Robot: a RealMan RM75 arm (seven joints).
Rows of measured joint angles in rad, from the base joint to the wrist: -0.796 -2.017 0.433 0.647 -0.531 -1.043 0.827; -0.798 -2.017 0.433 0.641 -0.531 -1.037 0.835; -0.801 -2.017 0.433 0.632 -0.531 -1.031 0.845; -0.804 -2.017 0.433 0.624 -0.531 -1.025 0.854; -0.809 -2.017 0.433 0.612 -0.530 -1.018 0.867; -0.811 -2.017 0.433 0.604 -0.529 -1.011 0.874; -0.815 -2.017 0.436 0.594 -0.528 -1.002 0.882; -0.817 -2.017 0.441 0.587 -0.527 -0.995 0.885; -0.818 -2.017 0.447 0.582 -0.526 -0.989 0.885; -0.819 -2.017 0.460 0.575 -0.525 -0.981 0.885; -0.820 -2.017 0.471 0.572 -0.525 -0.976 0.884; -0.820 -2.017 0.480 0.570 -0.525 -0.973 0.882; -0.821 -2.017 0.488 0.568 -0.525 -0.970 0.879; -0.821 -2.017 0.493 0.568 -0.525 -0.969 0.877; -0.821 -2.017 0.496 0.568 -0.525 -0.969 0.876; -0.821 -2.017 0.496 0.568 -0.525 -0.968 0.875
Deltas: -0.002 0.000 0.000 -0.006 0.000 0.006 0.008; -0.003 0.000 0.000 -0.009 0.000 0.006 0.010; -0.003 0.000 0.000 -0.008 0.000 0.006 0.009; -0.005 0.000 0.000 -0.012 0.001 0.007 0.013; -0.002 0.000 0.000 -0.008 0.001 0.007 0.007; -0.004 0.000 0.003 -0.010 0.001 0.009 0.008; -0.002 0.000 0.005 -0.007 0.001 0.007 0.003; -0.001 0.000 0.006 -0.005 0.001 0.006 0.000; -0.001 0.000 0.013 -0.007 0.001 0.008 0.000; -0.001 0.000 0.011 -0.003 0.000 0.005 -0.001; 0.000 0.000 0.009 -0.002 0.000 0.003 -0.002; -0.001 0.000 0.008 -0.002 0.000 0.003 -0.003; 0.000 0.000 0.005 0.000 0.000 0.001 -0.002; 0.000 0.000 0.003 0.000 0.000 0.000 -0.001; 0.000 0.000 0.000 0.000 0.000 0.001 -0.001
